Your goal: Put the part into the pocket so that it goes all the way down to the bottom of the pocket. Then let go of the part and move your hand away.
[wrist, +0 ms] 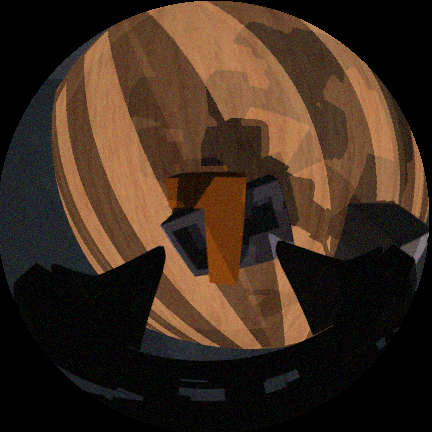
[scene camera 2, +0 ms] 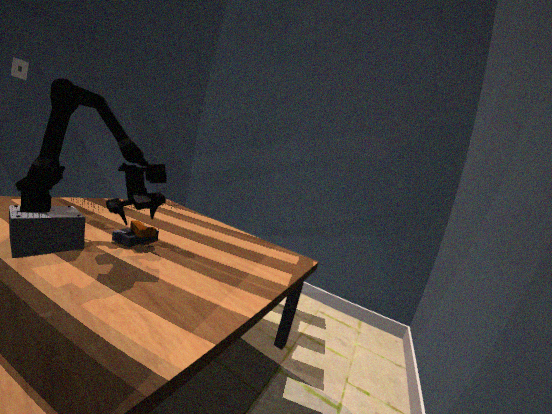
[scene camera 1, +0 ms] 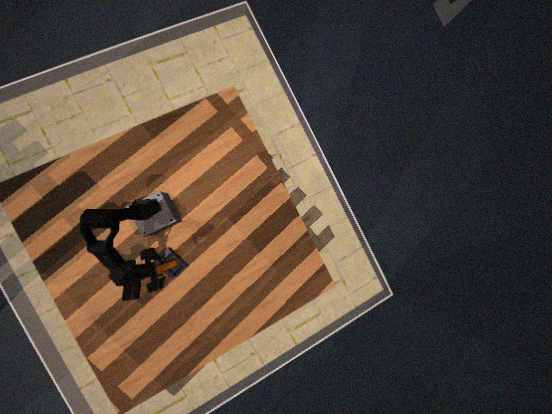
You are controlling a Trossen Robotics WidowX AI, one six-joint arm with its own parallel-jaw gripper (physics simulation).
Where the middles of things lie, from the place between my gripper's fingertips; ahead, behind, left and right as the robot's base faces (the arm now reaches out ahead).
Right now the grey pocket block (wrist: pixel 266 220) is 6 cm below my hand and 2 cm to the left of it. The rest, counted from my hand: orange L-shaped part (wrist: pixel 221 193) 3 cm below, 1 cm ahead.
